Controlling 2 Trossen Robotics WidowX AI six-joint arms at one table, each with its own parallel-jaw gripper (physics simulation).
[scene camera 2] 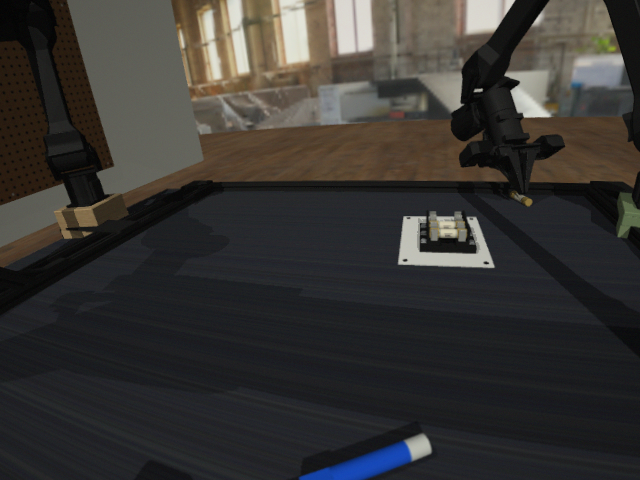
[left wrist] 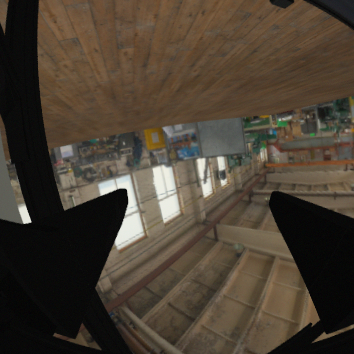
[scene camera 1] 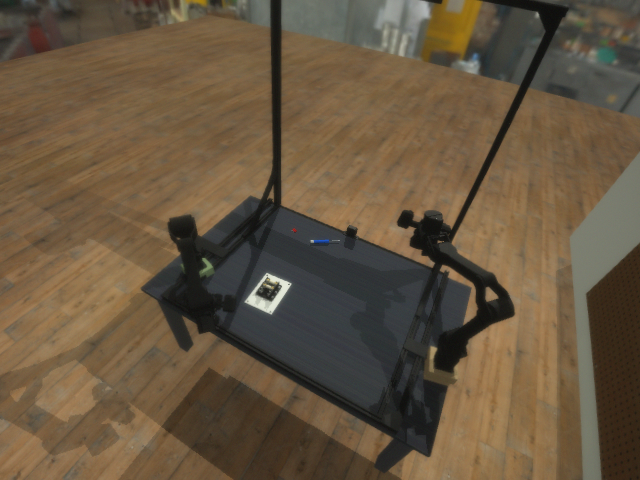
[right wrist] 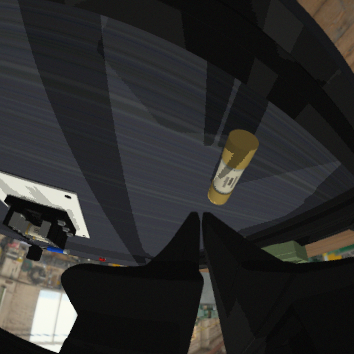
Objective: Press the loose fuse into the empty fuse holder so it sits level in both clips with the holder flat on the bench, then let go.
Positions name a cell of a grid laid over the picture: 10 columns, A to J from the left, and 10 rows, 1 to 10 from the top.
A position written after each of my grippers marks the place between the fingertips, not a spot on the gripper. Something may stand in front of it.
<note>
My left gripper (left wrist: F6) is open, with nothing in its grasp. My right gripper (scene camera 2: I5) is shut, with nothing in its grasp. The table carries a blue pen (scene camera 2: G10).
My right gripper shows as well in the right wrist view (right wrist: F7). The left wrist view does not show the blue pen: it is out of frame.
</note>
